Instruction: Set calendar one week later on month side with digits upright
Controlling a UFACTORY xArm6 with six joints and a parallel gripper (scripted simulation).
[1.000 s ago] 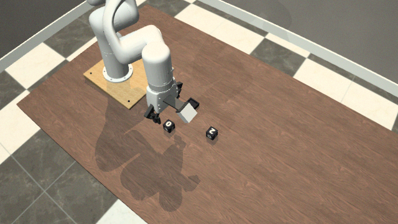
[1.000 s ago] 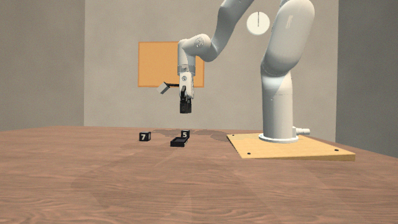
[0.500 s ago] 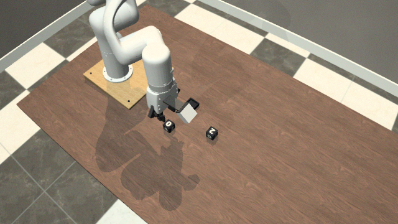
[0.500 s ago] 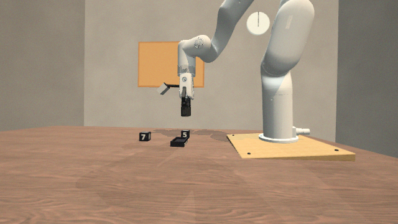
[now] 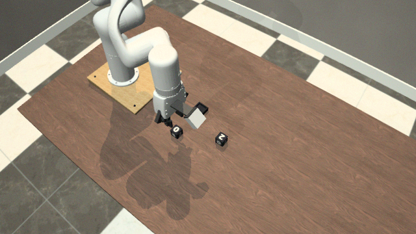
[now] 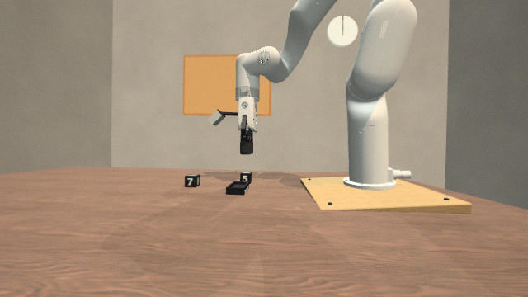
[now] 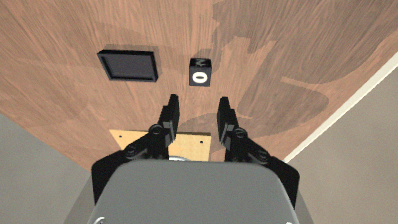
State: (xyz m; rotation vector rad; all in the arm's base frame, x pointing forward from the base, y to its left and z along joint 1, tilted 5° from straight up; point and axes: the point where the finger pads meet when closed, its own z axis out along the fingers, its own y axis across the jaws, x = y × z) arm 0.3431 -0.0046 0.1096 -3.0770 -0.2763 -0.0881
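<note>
My gripper is now 90 mm above the black cube. Round my hand: black tray (110 mm to the left, 100 mm below, 20 mm behind).
</note>
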